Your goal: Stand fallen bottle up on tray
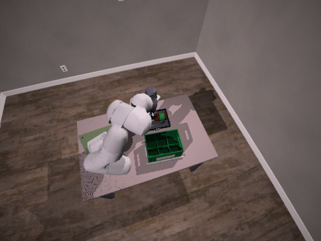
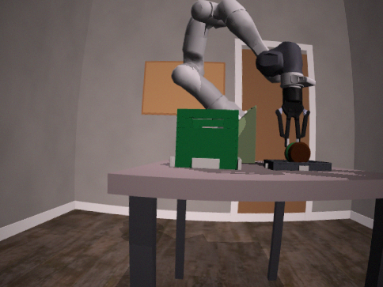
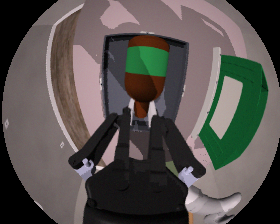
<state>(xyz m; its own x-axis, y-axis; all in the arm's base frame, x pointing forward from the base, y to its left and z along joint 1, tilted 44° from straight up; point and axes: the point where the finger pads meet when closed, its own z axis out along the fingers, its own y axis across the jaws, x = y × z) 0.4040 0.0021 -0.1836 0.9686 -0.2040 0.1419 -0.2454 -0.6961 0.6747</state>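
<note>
The bottle lies 50 mm ahead of my hand, 20 mm below it and 10 mm to the right of it. Also, from my hand: tray 60 mm below, 30 mm ahead, 10 mm to the right; then green crate 290 mm to the right, 30 mm behind, 10 mm above.
</note>
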